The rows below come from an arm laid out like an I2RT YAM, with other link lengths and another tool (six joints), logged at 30 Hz.
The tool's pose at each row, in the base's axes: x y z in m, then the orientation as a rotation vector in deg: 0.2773 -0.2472 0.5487 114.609 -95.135 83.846; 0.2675 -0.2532 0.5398 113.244 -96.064 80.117; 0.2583 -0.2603 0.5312 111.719 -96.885 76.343; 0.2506 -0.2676 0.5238 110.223 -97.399 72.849; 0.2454 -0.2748 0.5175 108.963 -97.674 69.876; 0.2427 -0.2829 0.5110 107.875 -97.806 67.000; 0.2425 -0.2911 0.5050 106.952 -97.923 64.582
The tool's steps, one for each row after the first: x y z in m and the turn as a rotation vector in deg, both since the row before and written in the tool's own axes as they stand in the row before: -0.0017 0.0141 0.0029 -3.170 -0.128 -0.286; -0.0009 0.0137 0.0045 -3.278 -0.058 -0.312; 0.0000 0.0117 0.0055 -3.086 0.037 -0.411; 0.0005 0.0087 0.0065 -2.629 0.043 -0.437; 0.0006 0.0064 0.0086 -2.485 -0.028 -0.515; 0.0009 0.0036 0.0095 -2.092 -0.053 -0.413
